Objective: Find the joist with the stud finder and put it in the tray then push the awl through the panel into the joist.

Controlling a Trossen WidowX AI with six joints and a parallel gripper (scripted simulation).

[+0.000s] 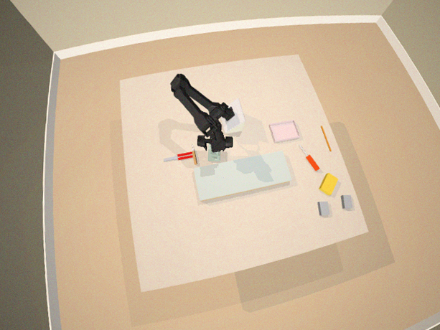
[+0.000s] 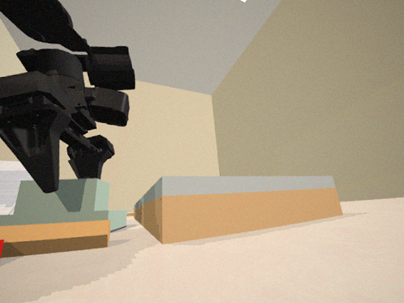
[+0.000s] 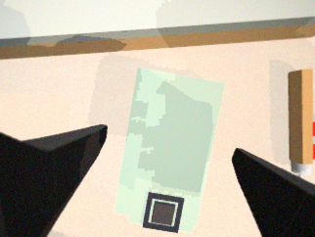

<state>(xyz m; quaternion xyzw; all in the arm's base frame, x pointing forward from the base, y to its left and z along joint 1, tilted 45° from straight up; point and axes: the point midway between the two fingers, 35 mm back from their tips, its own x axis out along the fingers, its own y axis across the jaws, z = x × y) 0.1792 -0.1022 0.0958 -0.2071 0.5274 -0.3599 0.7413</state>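
My gripper tip is 20 mm past the stud finder and 10 mm to the right of it. Also, from my gripper tip: yellow block: 370 mm ahead, 580 mm to the left, 30 mm below; then pink tray: 20 mm behind, 450 mm to the left, 30 mm below; then thin orange stick: 100 mm ahead, 710 mm to the left, 40 mm below.
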